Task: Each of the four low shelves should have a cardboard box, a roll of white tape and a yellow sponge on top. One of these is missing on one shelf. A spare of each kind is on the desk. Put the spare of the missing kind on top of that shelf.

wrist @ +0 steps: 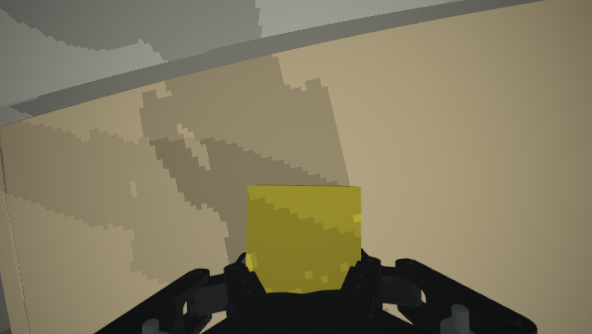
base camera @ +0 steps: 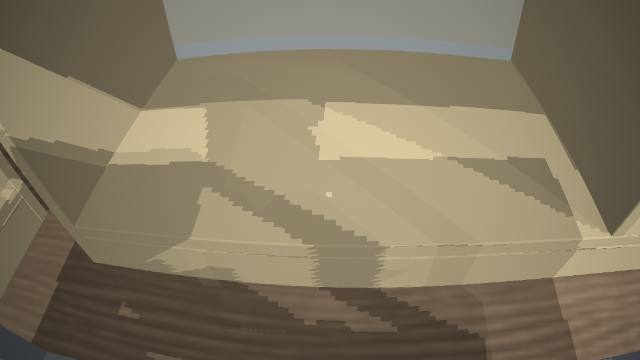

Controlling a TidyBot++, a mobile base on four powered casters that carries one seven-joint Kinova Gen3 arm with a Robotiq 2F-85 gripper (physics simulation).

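Places are measured from the arm's base along level axes (x left, y back, z up), in metres.
Pixels of known places: gripper, fingertip midpoint: (wrist: 301, 255).
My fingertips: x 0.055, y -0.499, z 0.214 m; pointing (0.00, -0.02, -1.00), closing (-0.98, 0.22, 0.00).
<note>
Ahead of a thing's pixels: the offset from my fingertips to its top centre. "spot": to the spot under its first point. Level surfaces: height alone.
My gripper (wrist: 301, 255) is shut on a yellow sponge {dx -0.001, dy -0.003, dz +0.045 m} (wrist: 303, 227), which shows between the two black fingers at the lower middle of the wrist view. Behind and below the sponge is the tan top of a low shelf {dz -0.001 m} (wrist: 450, 150), with shadows on its left part. Whether the sponge touches that top or hangs over it, I cannot tell. In the base camera view the inside of a low shelf {spot: dx -0.349, dy +0.045, dz -0.447 m} (base camera: 575, 75) stands close in front, with its side panels at left and right. No cardboard box or white tape shows in either view.
A grey wall (wrist: 375, 12) with a darker grey strip (wrist: 210, 57) runs along the shelf top's far edge. In the base camera view, brown wooden floor {dz -0.611 m} (base camera: 165, 320) lies before the shelf, and part of another pale unit (base camera: 20, 225) stands at the far left.
</note>
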